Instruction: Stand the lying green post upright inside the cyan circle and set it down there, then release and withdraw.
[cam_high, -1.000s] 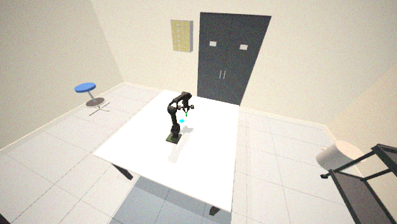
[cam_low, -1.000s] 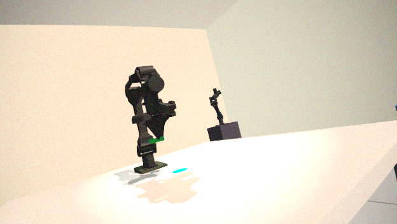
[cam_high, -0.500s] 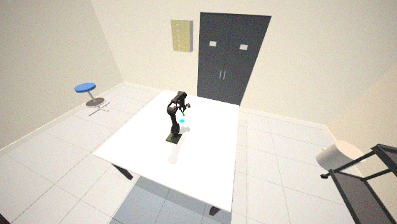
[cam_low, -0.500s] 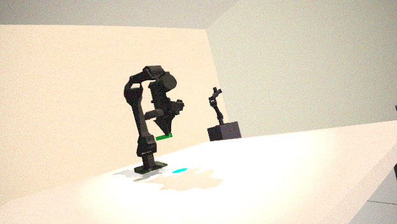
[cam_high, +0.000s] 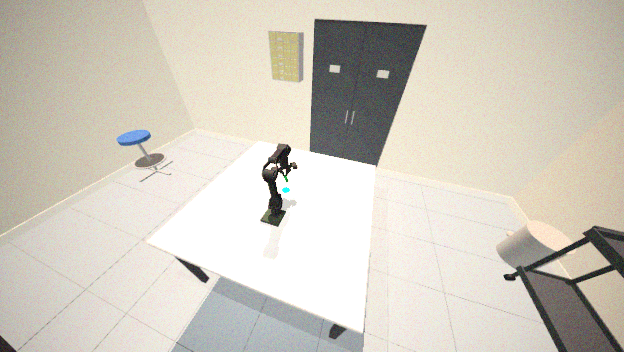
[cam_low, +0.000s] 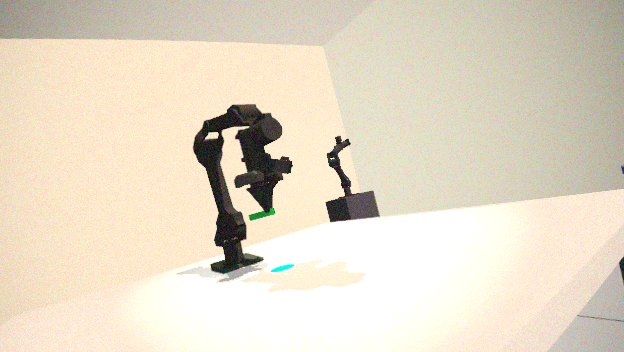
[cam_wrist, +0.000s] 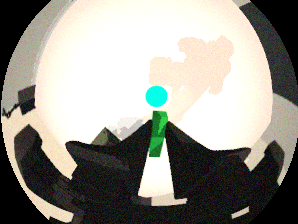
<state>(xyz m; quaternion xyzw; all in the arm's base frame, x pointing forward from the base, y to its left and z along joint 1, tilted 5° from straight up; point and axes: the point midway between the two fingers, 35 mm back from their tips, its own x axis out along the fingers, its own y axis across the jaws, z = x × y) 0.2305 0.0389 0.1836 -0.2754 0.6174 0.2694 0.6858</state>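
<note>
The cyan circle is 14 cm below my gripper tip. The rest, counted from my gripper tip: green post (1 cm to the right, 1 cm behind).
</note>
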